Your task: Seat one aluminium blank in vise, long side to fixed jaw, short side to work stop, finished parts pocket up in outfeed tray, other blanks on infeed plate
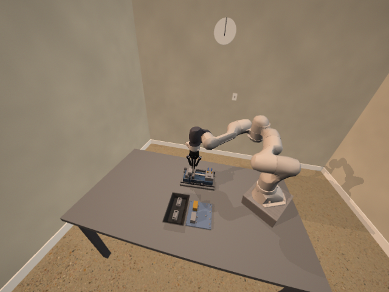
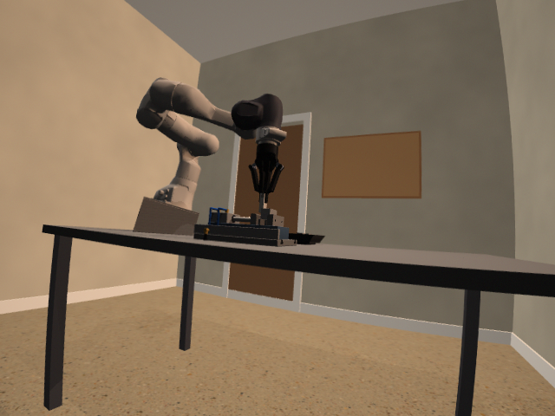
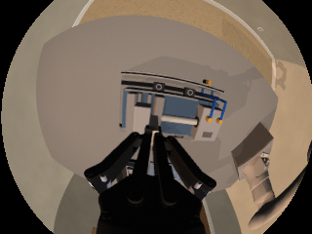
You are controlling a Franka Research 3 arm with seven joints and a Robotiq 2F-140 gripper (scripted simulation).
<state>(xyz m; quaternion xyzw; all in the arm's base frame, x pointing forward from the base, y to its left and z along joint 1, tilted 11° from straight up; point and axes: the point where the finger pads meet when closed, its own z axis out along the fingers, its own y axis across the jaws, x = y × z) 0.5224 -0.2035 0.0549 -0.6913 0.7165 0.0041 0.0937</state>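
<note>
My hand is 50 mm past the vise and 100 mm above it. The rest, counted from my hand: brass blank (50 mm behind, 280 mm to the left, 110 mm below).
</note>
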